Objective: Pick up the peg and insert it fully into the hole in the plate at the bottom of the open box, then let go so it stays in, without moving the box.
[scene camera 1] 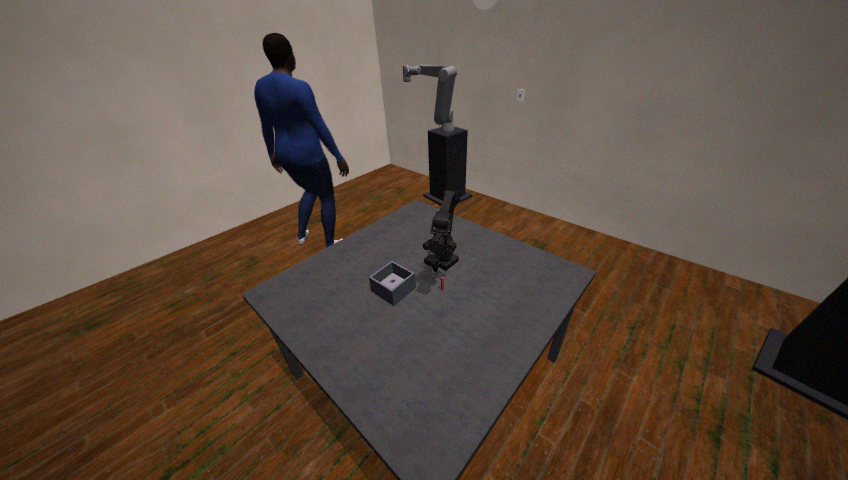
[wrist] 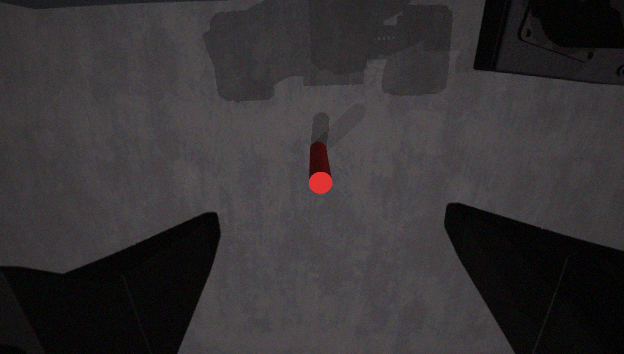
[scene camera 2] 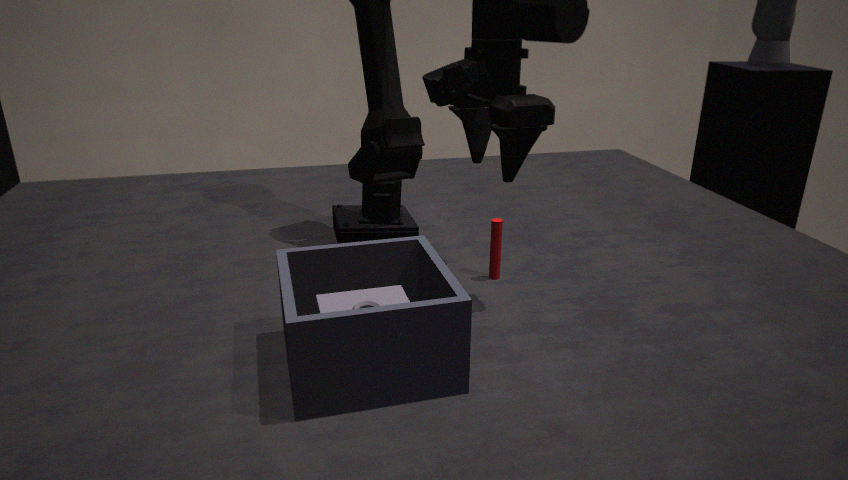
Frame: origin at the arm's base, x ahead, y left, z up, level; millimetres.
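Seen in the pictures: gripper, fingertip midpoint: [scene camera 1: 440,266] [wrist: 332,219] [scene camera 2: 491,172]; arm's base at its link origin: [scene camera 1: 444,258] [wrist: 573,3] [scene camera 2: 380,217].
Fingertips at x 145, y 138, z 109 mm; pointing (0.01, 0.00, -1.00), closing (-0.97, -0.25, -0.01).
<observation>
Offsets run from my fingertips to a thing's middle. Level surfaces: height alone.
The red peg {dy +9, dx +1, dz -103 mm} [scene camera 1: 442,283] [scene camera 2: 495,249] [wrist: 320,167] stands upright on the table, beside the open box and apart from it. The grey open box {dy -153, dx +186, dz -94 mm} [scene camera 1: 393,295] [scene camera 2: 377,359] holds a pale plate {dy -153, dx +186, dz -108 mm} [scene camera 1: 386,279] [scene camera 2: 339,300] at its bottom; the plate's round hole shows partly over the near wall in scene camera 2. My gripper [scene camera 2: 492,172] [wrist: 332,219] is open and empty, pointing down above the level of the peg's top. In the wrist view the peg lies between the two fingers from side to side, a little farther up the picture than the fingertips.
The arm's base [scene camera 2: 376,226] [wrist: 540,62] stands on the grey table {dz -143 mm} [scene camera 1: 416,368] [scene camera 2: 654,356] behind the box. A person in blue [scene camera 1: 291,118] stands beyond the table's far left edge. Another arm [scene camera 1: 444,95] stands on a black pedestal [scene camera 1: 447,163] [scene camera 2: 758,142] behind the table.
</observation>
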